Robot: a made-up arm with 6 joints.
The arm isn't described. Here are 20 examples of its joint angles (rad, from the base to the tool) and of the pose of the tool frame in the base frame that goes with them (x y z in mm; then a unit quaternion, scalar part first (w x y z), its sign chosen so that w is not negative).
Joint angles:
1: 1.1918 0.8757 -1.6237 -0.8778 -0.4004 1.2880
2: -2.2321 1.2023 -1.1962 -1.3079 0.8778 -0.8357
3: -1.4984 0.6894 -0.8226 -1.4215 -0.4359 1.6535
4: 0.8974 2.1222 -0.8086 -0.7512 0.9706 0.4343
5: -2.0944 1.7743 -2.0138 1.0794 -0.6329 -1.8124
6: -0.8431 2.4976 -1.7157 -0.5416 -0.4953 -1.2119
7: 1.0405 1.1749 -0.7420 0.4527 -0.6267 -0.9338
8: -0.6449 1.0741 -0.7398 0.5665 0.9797 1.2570
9: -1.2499 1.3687 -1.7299 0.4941 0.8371 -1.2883
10: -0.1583 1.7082 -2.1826 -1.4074 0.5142 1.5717
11: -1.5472 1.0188 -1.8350 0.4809 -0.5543 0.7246
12: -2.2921 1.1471 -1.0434 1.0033 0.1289 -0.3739
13: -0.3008 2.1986 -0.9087 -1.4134 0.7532 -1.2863
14: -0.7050 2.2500 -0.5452 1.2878 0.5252 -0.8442
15: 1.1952 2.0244 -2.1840 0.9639 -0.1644 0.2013
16: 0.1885 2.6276 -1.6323 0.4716 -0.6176 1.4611
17: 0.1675 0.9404 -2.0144 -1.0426 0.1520 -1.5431
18: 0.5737 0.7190 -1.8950 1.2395 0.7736 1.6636
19: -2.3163 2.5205 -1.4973 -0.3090 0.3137 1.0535
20: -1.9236 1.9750 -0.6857 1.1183 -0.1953 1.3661
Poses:
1: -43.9 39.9 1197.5 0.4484 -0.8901 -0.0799 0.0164
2: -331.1 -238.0 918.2 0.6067 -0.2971 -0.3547 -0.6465
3: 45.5 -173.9 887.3 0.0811 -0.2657 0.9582 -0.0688
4: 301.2 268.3 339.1 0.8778 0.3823 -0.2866 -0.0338
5: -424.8 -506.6 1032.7 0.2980 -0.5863 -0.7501 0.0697
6: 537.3 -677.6 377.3 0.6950 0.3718 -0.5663 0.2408
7: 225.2 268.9 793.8 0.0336 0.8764 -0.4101 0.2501
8: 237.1 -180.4 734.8 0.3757 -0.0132 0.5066 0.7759
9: 106.8 -432.0 1024.7 0.4349 0.3484 -0.8298 -0.0309
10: 538.3 -165.2 1109.6 0.2527 -0.4477 0.8560 -0.0558
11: -58.2 -76.0 1275.8 0.4706 -0.2957 0.6160 -0.5582
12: -279.3 -308.7 887.1 0.3224 0.2850 0.9025 -0.0159
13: 474.0 -293.7 333.3 0.8764 0.3364 0.3196 0.1292
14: 275.6 -246.9 260.9 0.0502 0.2356 -0.4700 -0.8491
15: 284.3 658.0 960.2 0.2417 -0.8204 0.0938 0.5096
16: 811.3 81.1 288.0 0.4768 -0.3499 0.5237 0.6131
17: -46.3 -83.4 1287.8 0.4507 -0.1436 -0.5924 0.6522
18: -176.6 -100.5 1237.0 0.1511 -0.5054 -0.3087 0.7915
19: -526.9 -569.5 226.7 0.4697 0.4918 0.6053 0.4136
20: -266.1 -499.4 392.3 0.8135 0.5358 0.2243 -0.0275
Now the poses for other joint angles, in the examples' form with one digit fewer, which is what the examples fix.
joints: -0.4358 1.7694 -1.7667 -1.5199 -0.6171 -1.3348
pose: 584 -271 933 0.632 0.029 -0.144 0.761
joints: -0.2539 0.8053 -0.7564 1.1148 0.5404 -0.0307
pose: 189 -52 842 0.236 -0.641 0.541 0.491
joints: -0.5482 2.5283 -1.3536 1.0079 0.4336 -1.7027
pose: 535 -380 184 0.434 0.661 -0.476 -0.384
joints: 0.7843 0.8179 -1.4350 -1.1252 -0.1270 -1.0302
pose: 65 25 1148 0.123 0.269 -0.476 0.828
